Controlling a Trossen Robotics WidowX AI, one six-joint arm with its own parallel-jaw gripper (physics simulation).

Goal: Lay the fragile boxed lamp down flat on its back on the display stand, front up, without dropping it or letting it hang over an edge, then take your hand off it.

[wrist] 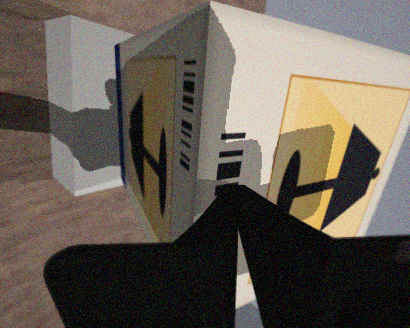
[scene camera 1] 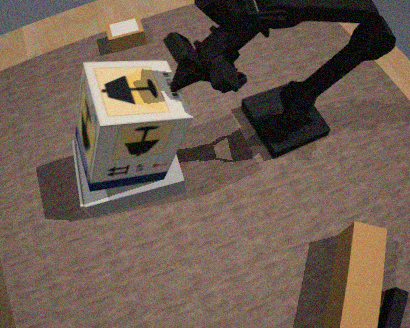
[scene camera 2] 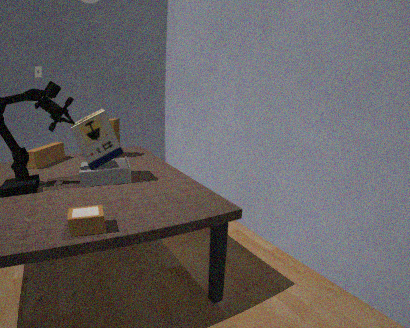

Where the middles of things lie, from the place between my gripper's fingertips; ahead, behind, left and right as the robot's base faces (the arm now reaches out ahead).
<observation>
Right now the boxed lamp point(scene camera 1: 130, 124) is 11 cm ahead of my hand and 8 cm below it. Round my hand: display stand point(scene camera 1: 95, 203) 14 cm ahead, 25 cm below.
</observation>
